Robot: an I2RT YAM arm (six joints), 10 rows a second.
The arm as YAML. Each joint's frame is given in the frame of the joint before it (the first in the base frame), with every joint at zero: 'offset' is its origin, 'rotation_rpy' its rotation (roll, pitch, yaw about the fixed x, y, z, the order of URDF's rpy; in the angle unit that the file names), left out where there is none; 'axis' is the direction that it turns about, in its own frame. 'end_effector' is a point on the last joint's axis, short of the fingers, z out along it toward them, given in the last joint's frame.
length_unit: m
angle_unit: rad
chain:
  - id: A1
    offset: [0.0, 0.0, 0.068]
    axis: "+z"
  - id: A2
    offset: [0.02, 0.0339, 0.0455]
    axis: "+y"
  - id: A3
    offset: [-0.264, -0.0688, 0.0]
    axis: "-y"
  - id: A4
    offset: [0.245, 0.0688, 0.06]
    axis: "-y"
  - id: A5
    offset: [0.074, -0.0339, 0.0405]
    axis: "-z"
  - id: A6
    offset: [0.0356, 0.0, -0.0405]
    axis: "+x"
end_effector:
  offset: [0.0, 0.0, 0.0]
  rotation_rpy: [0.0, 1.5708, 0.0]
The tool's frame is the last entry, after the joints.
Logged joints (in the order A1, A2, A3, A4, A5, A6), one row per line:
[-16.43 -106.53 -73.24 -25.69 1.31 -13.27]
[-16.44 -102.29 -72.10 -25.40 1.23 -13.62]
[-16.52 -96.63 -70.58 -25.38 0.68 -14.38]
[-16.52 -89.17 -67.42 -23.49 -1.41 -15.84]
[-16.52 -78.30 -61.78 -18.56 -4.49 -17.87]
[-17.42 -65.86 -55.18 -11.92 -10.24 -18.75]
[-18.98 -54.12 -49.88 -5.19 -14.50 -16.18]
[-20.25 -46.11 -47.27 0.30 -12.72 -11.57]
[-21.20 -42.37 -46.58 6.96 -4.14 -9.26]
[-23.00 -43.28 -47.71 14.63 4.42 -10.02]
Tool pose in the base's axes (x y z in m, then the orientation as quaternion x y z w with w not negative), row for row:
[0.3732 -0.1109 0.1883 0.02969 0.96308 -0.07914 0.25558]
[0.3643 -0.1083 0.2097 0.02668 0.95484 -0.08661 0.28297]
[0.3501 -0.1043 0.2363 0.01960 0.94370 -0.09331 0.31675]
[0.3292 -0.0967 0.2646 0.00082 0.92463 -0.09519 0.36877]
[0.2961 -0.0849 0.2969 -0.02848 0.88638 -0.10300 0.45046]
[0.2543 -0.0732 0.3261 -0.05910 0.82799 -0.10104 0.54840]
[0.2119 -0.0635 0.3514 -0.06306 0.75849 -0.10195 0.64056]
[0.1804 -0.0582 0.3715 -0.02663 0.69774 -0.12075 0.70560]
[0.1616 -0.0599 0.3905 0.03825 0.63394 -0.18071 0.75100]
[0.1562 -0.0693 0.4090 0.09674 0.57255 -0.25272 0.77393]
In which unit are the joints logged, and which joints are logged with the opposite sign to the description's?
The joints are logged in degrees. Opposite sign: A2, A3.
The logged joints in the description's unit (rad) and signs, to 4 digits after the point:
[-0.2868 1.8593 1.2783 -0.4484 0.0229 -0.2316]
[-0.2869 1.7853 1.2584 -0.4433 0.0215 -0.2377]
[-0.2883 1.6865 1.2319 -0.4430 0.0119 -0.2510]
[-0.2883 1.5563 1.1767 -0.4100 -0.0246 -0.2765]
[-0.2883 1.3666 1.0783 -0.3239 -0.0784 -0.3119]
[-0.3040 1.1495 0.9631 -0.2080 -0.1787 -0.3272]
[-0.3313 0.9446 0.8706 -0.0906 -0.2531 -0.2824]
[-0.3534 0.8048 0.8250 0.0052 -0.2220 -0.2019]
[-0.3700 0.7395 0.8130 0.1215 -0.0723 -0.1616]
[-0.4014 0.7554 0.8327 0.2553 0.0771 -0.1749]

